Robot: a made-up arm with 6 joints.
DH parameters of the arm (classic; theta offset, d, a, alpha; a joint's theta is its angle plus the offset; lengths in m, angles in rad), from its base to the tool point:
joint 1: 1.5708 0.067 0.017 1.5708
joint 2: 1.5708 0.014 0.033 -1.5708
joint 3: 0 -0.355 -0.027 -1.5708
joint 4: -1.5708 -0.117 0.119 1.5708
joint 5: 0 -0.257 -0.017 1.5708
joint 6: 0 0.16 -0.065 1.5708
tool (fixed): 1.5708 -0.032 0 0
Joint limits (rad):
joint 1: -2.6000..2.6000
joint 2: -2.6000..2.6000
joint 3: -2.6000..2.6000
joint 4: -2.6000..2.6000
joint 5: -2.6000..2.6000
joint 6: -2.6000..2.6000
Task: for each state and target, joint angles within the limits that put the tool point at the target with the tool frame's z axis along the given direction. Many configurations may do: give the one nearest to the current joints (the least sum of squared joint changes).
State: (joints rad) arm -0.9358 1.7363 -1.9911 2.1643 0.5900 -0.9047
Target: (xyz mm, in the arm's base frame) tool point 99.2 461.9 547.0 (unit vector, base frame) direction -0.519 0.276 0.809
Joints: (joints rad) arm -0.6990 1.0851 -2.5406 2.1153 0.6183 -0.3509
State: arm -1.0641 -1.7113 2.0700 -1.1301 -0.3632 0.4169
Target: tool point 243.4 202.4 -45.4 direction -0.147 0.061 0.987
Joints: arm -1.1313 -1.5129 1.9812 -1.4317 -0.1195 0.0110
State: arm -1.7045 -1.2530 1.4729 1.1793 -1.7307 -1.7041
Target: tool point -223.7 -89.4 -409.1 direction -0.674 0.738 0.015
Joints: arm -1.7944 -2.0711 1.2481 1.9273 -2.0234 -1.3196
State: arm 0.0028 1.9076 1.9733 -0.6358 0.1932 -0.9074
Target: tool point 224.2 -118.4 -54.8 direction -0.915 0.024 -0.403
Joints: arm 1.0048 2.5561 1.3887 -1.3927 -0.5713 -0.3424
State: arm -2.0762 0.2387 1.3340 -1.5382 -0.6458 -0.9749
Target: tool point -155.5 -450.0 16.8 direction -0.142 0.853 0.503
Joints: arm -2.5902 -0.2688 0.6646 -2.3438 -0.0951 -1.2044
